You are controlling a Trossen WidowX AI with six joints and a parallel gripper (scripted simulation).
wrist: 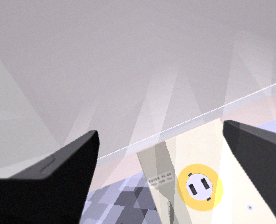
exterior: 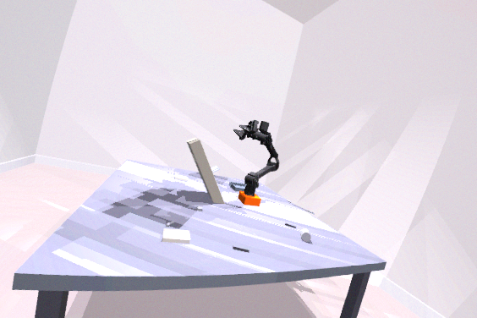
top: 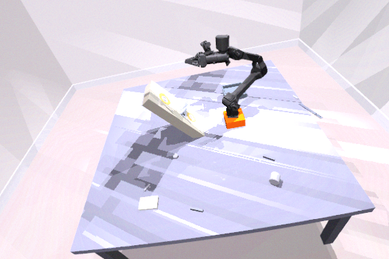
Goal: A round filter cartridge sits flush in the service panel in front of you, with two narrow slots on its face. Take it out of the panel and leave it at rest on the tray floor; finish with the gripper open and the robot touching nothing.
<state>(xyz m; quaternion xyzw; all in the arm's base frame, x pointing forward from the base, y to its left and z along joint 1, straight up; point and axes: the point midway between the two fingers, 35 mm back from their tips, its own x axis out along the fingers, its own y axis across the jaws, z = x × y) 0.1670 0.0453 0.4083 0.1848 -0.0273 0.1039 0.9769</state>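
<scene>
Now: the white round filter cartridge 170 mm ahead of my gripper tip, 30 mm to the left of it and 210 mm below it. Also, from my gripper tip: cream service panel 130 mm ahead, 20 mm to the left, 290 mm below; then tray 200 mm behind, 340 mm to the right, 450 mm below.
</scene>
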